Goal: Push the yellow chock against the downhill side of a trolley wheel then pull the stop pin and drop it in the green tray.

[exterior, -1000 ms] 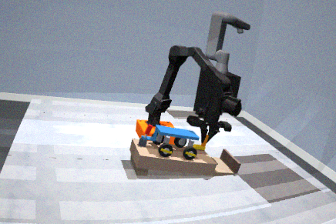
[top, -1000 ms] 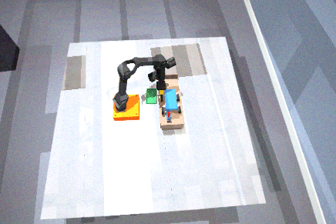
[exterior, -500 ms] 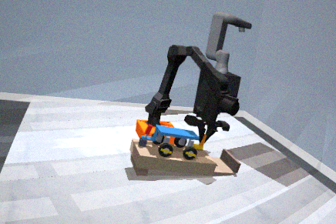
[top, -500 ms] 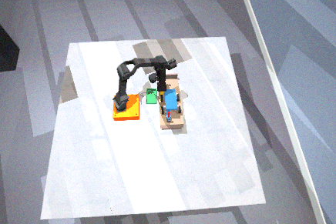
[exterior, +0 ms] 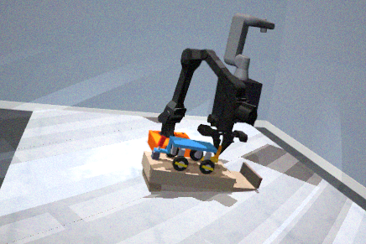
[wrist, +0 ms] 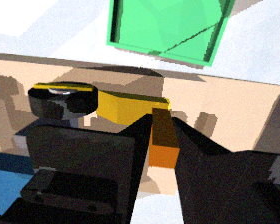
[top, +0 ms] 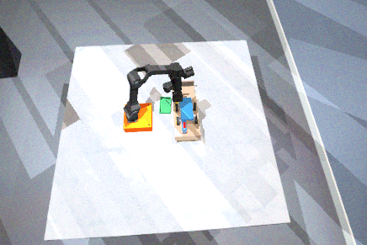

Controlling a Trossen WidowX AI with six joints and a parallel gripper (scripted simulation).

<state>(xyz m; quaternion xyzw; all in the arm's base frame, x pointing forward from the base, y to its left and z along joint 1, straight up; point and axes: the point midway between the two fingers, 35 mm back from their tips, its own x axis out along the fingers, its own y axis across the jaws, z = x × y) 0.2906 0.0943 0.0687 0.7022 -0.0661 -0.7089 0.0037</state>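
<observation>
Now: gripper tip 2 cm to the left of the yellow chock. The rest, counted from my gripper tip: blue trolley (4 cm ahead, 13 cm to the right, 2 cm above); then tan ramp (4 cm ahead, 12 cm to the right, 5 cm below); then green tray (8 cm behind, 10 cm below).
</observation>
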